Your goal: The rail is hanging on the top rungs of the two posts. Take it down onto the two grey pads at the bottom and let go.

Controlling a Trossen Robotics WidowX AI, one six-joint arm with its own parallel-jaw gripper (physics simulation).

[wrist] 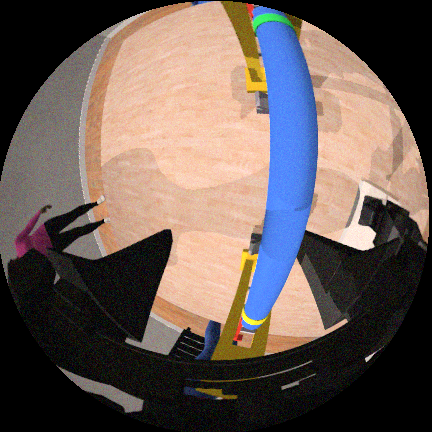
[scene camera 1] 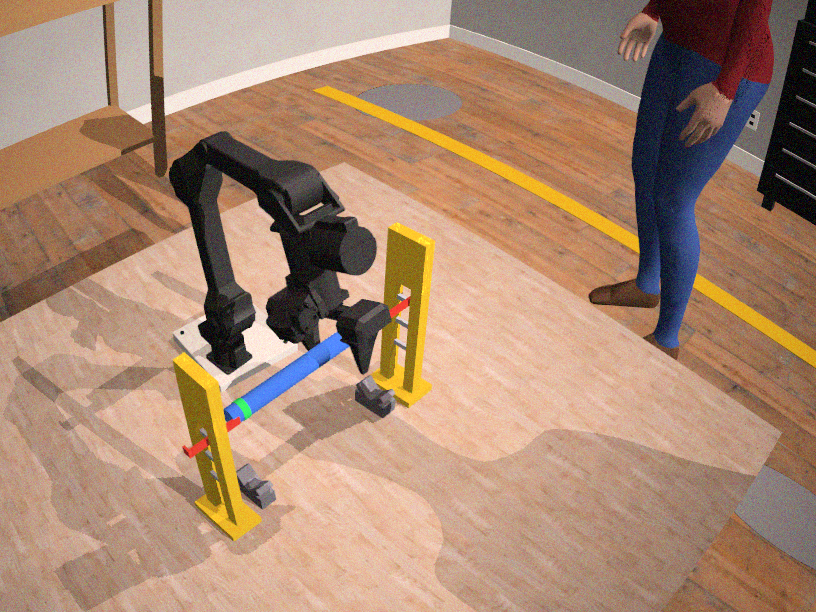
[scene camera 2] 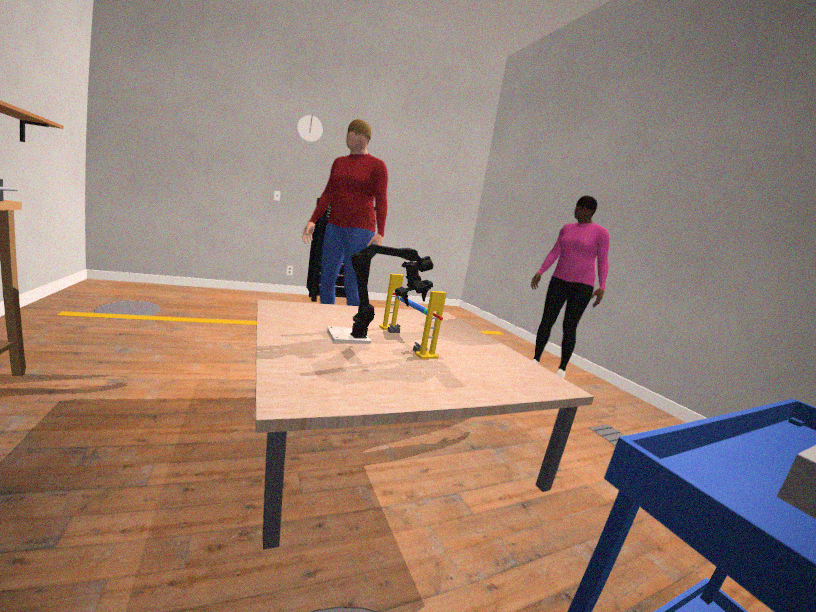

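Where they show: gripper, fingertip midpoint: [wrist: 233, 234] [scene camera 1: 340, 365]; arm's base, origin of the base link: [wrist: 370, 211] [scene camera 1: 229, 357] [scene camera 2: 358, 336].
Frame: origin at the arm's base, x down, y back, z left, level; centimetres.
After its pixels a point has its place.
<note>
The blue rail [scene camera 1: 283, 380] {y -25.3, x -18.4, z -10.0 cm} [scene camera 2: 415, 305] {y -23.4, x -17.9, z -8.2 cm} [wrist: 292, 140] {y -24.8, x -18.6, z -7.6 cm} hangs between the two yellow posts, its red ends at their upper rungs. It has a green band near one end and a yellow band at the other. My gripper [scene camera 1: 337, 357] {y -27.9, x -17.1, z -1.6 cm} [wrist: 233, 234] {y -27.9, x -17.1, z -1.6 cm} is open and empty over the rail, nearer the yellow-banded end. In the wrist view the rail crosses between the fingers, close to the right finger and partly covering its tip. Contact is hard to tell. One grey pad [scene camera 1: 375, 395] {y -25.1, x -0.7, z 10.1 cm} [scene camera 2: 393, 328] {y -23.6, x -0.7, z 8.9 cm} [wrist: 255, 241] {y -26.6, x -1.7, z 8.7 cm} and the other pad [scene camera 1: 255, 486] {y -24.8, x -1.2, z -17.7 cm} [wrist: 262, 102] {y -25.8, x -2.1, z -16.6 cm} sit low beside the post bases.
One yellow post [scene camera 1: 197, 378] {y -25.2, x -28.2, z -24.1 cm} [scene camera 2: 437, 303] {y -23.7, x -23.3, z -24.5 cm} and the other post [scene camera 1: 408, 260] {y -25.6, x -24.4, z 15.5 cm} [scene camera 2: 395, 284] {y -24.4, x -23.0, z 15.5 cm} stand on the wooden table [scene camera 1: 593, 513] {y -66.5, x 1.8, z 12.9 cm} [scene camera 2: 395, 388] {y 6.3, x 1.8, z -49.2 cm}. The arm's white base plate [scene camera 1: 270, 342] {y -2.7, x -0.1, z 8.0 cm} lies behind the rail. A person in red [scene camera 2: 357, 191] stands behind the table; a blue cart [scene camera 2: 711, 500] stands at the right.
</note>
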